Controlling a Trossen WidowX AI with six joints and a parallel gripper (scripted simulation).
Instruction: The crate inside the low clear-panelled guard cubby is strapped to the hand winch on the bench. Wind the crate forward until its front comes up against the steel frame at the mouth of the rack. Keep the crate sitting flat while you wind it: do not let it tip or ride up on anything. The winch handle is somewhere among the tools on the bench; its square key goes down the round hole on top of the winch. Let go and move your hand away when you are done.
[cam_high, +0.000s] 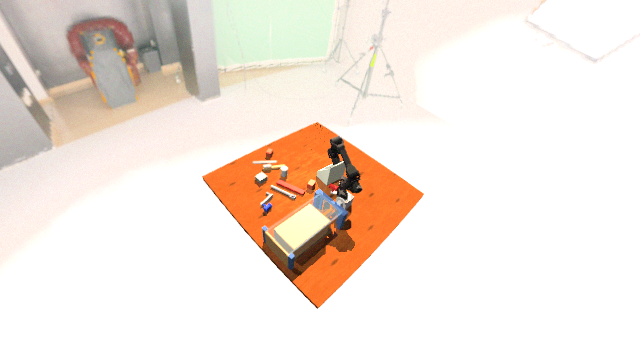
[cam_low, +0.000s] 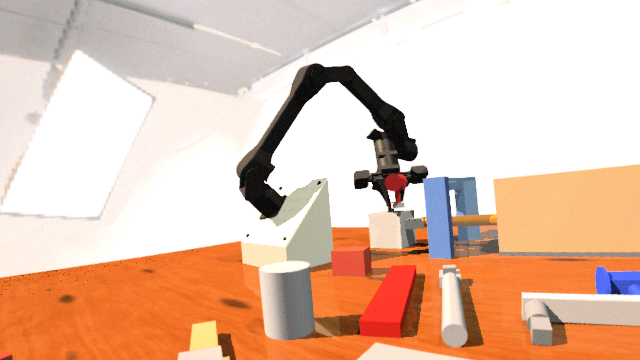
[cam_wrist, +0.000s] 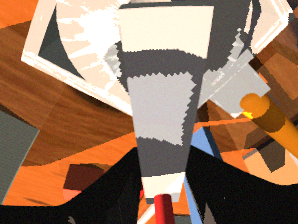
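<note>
Right now my gripper tip is 2 cm short of the red knob, 3 cm to the left of it and 5 cm below it. From my gripper tip the other things lie so: winch: 6 cm behind, 4 cm to the left, 7 cm below; frame: 12 cm ahead, 5 cm to the left, 1 cm above; red bar: 14 cm ahead, 32 cm to the right, 9 cm below.
</note>
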